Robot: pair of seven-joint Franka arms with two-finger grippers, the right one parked.
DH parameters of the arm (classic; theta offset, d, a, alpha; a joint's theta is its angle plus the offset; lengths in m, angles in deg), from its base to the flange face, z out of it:
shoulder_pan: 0 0.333 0 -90
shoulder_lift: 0 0 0 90
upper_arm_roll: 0 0.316 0.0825 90
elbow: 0 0 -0.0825 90
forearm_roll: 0 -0.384 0 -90
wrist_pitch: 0 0 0.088 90
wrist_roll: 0 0.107 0 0
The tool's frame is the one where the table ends.
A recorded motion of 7 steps. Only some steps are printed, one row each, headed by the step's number.
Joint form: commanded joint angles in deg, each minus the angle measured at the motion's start. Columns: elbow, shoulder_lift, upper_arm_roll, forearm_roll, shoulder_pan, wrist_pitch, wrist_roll.
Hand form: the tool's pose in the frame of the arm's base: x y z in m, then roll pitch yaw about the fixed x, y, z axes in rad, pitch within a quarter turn. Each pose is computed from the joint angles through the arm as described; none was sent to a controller.
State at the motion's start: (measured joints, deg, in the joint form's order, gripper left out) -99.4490 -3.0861 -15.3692 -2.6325 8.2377 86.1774 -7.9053
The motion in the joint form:
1: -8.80 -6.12 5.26 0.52 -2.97 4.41 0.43
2: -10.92 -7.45 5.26 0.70 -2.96 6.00 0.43
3: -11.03 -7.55 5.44 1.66 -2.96 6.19 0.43
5: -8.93 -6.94 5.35 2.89 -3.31 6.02 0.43
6: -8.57 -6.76 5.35 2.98 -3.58 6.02 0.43
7: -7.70 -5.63 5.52 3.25 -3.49 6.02 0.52
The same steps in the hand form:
1: 0.4931 -0.0431 0.5594 -3.0573 0.1402 0.0531
2: 0.4875 -0.0434 0.5554 -3.0584 0.1267 0.0529
3: 0.4872 -0.0436 0.5555 -3.0756 0.1256 0.0566
5: 0.4923 -0.0502 0.5671 -3.1015 0.1057 0.0484
6: 0.4933 -0.0527 0.5686 -3.1040 0.1028 0.0435
7: 0.4995 -0.0508 0.5660 -3.1120 0.1081 0.0459

